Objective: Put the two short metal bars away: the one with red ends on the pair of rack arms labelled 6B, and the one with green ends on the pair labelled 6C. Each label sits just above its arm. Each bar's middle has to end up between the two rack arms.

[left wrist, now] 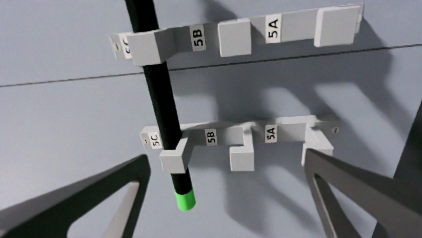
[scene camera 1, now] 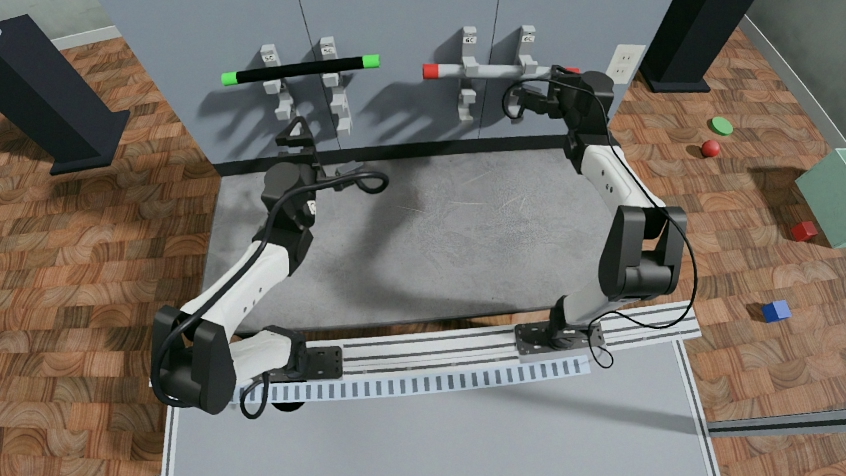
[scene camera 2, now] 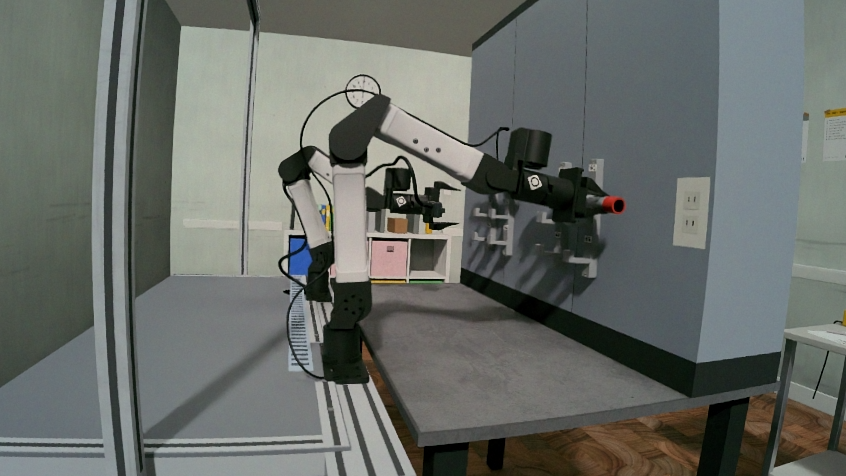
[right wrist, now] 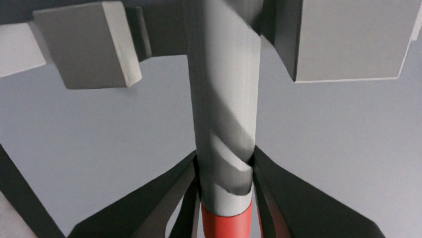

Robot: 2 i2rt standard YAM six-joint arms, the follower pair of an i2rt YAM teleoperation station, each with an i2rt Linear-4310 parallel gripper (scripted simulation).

Scene:
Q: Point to a blue-grey wall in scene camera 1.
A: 393, 104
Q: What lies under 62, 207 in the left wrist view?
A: My left gripper.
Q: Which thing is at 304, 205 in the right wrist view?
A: My right gripper.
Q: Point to a red-ended bar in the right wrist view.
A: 223, 51

